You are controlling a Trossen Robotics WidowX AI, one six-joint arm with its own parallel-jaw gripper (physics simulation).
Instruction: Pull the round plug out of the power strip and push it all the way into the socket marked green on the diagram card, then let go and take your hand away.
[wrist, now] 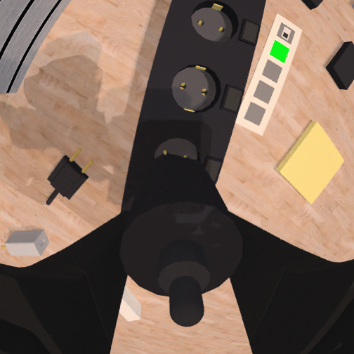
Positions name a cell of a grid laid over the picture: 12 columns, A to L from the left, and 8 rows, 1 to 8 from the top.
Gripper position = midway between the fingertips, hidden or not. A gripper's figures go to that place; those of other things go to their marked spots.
The gripper (F5): 0.10 m from the lens. A round black plug (G6) is 0.07 m from the lens. A diagram card (I3) is 0.25 m from the lens. A black two-pin plug (C4): 0.25 m from the lens. A black power strip (G3) is 0.18 m from the lens. The marked spots on the black power strip and the black two-pin plug are 0.14 m apart.
